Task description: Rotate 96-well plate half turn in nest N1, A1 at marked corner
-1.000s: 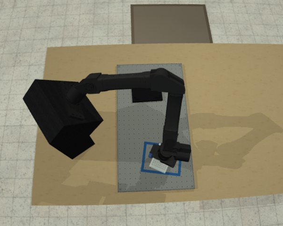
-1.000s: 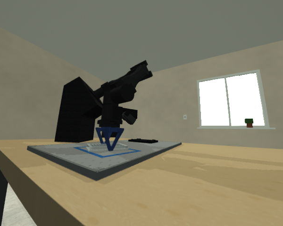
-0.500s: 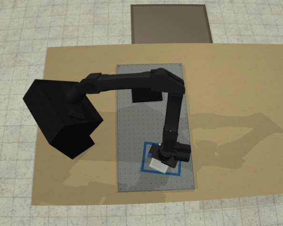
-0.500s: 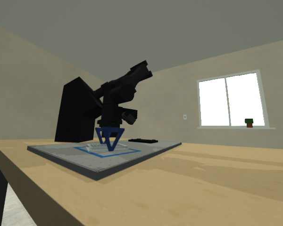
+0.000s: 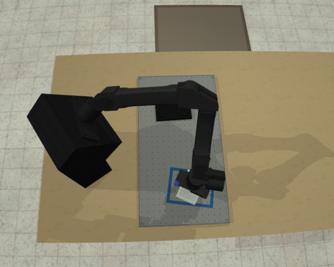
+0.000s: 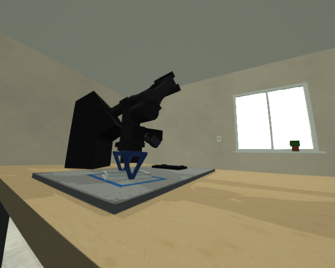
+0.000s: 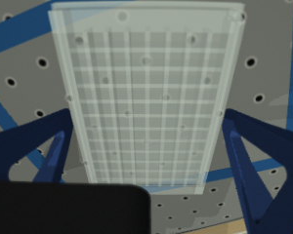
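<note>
Now: the clear 96-well plate 1 cm below my hand. Round my hand: black plate nest N1: 37 cm to the left, 6 cm behind; then white A1 label: 42 cm to the left, 14 cm behind.
</note>
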